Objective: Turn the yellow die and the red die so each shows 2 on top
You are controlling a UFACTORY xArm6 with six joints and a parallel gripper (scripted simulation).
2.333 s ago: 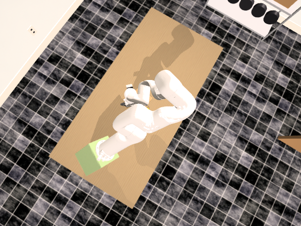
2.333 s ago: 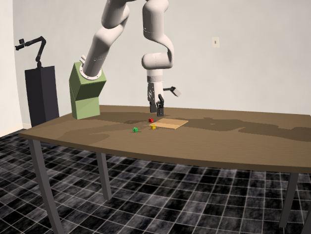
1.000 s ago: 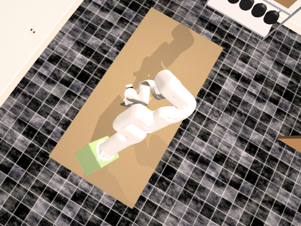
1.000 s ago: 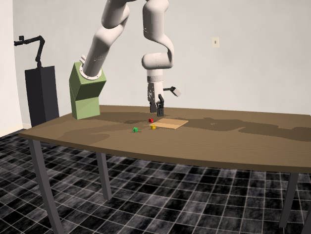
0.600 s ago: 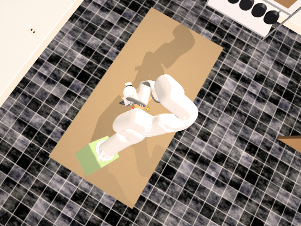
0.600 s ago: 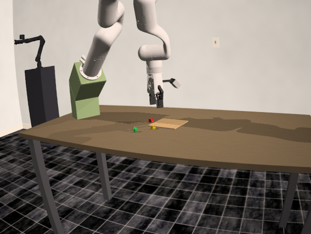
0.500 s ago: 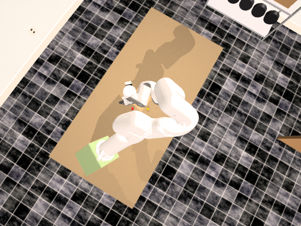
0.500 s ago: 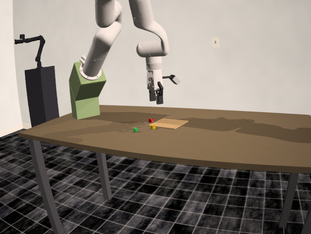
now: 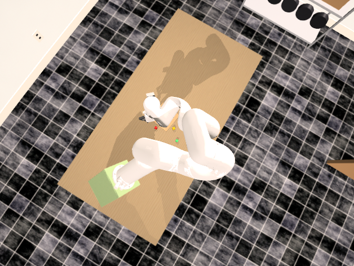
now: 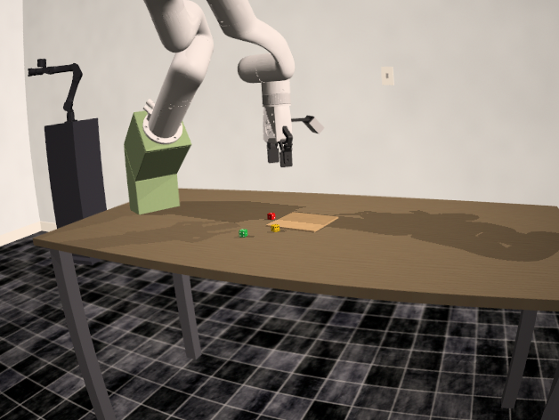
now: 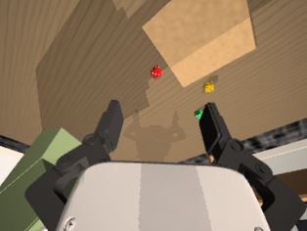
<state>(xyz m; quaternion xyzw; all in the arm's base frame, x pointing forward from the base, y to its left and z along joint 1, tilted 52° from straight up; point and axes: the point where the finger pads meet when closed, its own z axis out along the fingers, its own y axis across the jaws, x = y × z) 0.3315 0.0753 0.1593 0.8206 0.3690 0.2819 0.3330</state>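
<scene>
Right now my hand is 15 cm above the yellow die, 12 cm to the left of it and 1 cm short of it. Round my hand: red die (15 cm below, 3 cm behind, 1 cm to the right); then green die (17 cm to the right, 15 cm below, 5 cm behind); then tan mat (16 cm below, 6 cm ahead, 3 cm to the right).
</scene>
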